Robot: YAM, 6 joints.
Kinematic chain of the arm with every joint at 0, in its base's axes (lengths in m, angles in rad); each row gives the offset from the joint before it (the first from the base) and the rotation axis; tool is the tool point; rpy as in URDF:
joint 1: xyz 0 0 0.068 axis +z
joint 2: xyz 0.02 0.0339 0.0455 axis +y
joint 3: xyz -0.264 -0.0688 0 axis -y
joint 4: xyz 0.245 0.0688 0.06 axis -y
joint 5: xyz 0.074 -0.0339 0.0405 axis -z
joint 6: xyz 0.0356 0 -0.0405 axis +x
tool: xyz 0 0 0 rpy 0 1.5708 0
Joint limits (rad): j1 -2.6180..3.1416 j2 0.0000..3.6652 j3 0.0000..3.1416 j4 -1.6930..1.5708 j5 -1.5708..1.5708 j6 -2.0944..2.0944
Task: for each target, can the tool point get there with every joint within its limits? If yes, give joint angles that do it. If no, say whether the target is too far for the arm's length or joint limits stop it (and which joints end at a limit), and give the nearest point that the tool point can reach.
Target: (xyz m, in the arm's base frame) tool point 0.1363 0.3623 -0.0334
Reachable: yes | joints 1.2678 2.7160 1.7245 -1.1875 0.6645 -0.5276
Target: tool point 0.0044 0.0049 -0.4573
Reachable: no: joint limits stop it (at a limit: joint 2) | nearest point 0.0493 0.0550 -0.3353 | short by 0.139 m
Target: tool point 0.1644 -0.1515 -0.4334
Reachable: no: joint limits stop it (at a limit: joint 2) | nearest point 0.1668 -0.1537 -0.3797 | short by 0.054 m
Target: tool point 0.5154 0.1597 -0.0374
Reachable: yes | joints 0.3628 2.9107 2.0470 0.0181 1.2394 -0.9810
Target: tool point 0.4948 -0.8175 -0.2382
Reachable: no: too far | nearest point 0.3137 -0.5183 -0.1067 | short by 0.374 m
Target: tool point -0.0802 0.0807 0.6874
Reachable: yes | joints -0.9819 1.0603 2.5538 -0.3065 0.6627 0.7242
